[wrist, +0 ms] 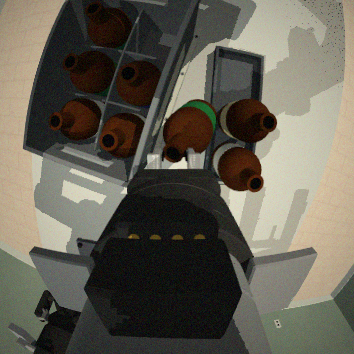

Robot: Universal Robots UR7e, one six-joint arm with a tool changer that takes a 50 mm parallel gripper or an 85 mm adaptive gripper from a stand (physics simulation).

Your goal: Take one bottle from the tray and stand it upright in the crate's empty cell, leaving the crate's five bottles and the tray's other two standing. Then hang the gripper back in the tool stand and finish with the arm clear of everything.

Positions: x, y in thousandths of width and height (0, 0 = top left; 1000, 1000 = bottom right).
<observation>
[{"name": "brown bottle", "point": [705, 340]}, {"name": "white-labelled bottle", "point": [677, 479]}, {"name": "white-labelled bottle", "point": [340, 377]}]
</observation>
